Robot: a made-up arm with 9 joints.
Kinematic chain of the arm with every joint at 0, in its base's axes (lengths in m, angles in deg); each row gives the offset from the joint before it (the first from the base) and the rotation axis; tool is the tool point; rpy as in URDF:
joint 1: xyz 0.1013 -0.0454 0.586 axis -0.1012 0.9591 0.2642
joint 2: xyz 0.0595 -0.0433 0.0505 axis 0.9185 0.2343 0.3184
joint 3: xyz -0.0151 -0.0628 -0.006 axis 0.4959 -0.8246 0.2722
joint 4: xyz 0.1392 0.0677 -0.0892 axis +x
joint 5: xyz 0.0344 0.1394 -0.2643 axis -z
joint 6: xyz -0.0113 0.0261 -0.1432 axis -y
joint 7: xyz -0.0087 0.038 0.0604 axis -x
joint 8: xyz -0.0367 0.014 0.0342 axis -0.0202 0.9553 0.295
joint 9: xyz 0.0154 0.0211 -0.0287 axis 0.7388 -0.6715 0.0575
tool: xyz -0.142 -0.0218 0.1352 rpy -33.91 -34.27 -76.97
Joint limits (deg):
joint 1: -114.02..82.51
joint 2: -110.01..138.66
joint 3: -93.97..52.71
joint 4: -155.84..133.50
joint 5: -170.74..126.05
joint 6: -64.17..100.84
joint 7: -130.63..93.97
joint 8: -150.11..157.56
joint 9: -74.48..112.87
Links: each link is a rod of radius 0.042 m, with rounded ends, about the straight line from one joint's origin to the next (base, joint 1, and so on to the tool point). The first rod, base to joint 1, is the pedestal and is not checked.
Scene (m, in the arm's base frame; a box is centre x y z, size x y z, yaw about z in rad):
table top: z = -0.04
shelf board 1: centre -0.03 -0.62 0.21 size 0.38 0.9 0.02 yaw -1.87
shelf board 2: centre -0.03 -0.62 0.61 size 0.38 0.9 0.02 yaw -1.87
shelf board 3: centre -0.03 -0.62 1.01 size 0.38 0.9 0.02 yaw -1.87
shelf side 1: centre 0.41 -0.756 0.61 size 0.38 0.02 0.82 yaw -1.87
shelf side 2: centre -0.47 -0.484 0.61 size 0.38 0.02 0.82 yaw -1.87
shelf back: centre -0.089 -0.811 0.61 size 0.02 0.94 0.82 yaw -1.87
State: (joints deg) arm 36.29 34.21 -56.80 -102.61 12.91 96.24 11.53 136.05 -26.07
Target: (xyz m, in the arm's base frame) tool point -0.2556 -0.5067 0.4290
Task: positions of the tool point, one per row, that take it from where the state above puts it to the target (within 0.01 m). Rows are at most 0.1 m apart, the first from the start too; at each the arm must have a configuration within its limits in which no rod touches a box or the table.
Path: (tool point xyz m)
1: -0.1616 -0.5241 0.4033
2: -0.2556 -0.5067 0.4290

